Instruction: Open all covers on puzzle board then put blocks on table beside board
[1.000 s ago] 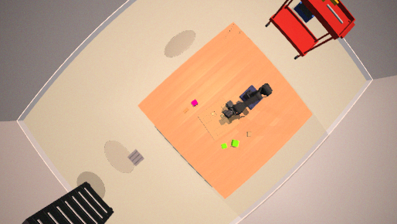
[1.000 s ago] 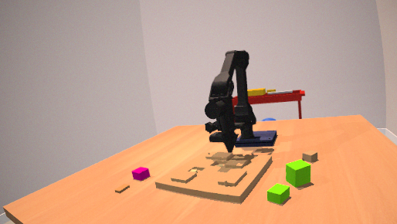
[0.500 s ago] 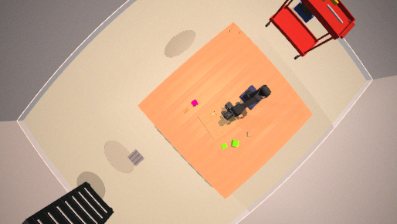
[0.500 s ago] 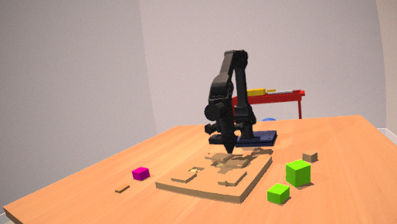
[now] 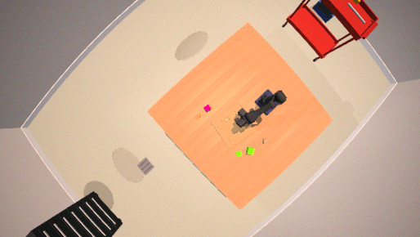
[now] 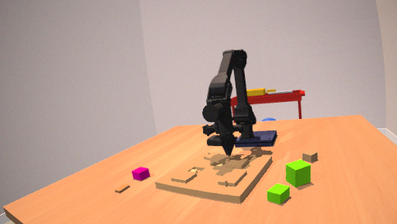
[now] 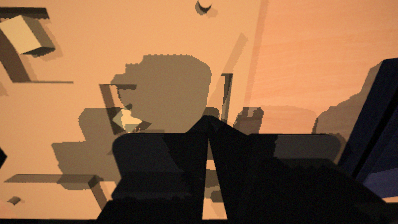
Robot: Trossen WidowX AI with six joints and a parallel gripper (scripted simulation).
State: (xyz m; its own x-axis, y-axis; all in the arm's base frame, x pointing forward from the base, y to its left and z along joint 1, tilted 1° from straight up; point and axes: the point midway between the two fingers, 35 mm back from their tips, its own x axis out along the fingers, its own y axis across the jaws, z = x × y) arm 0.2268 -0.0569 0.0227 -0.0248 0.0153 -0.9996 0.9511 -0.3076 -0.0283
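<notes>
The tan puzzle board lies 100 mm ahead of my gripper tip and 20 mm to the right of it. Round my gripper tip: magenta block (310 mm to the right, 130 mm ahead, 10 mm below); then small green block (290 mm ahead, 170 mm to the left, 10 mm below); then large green block (230 mm to the left, 200 mm ahead).
</notes>
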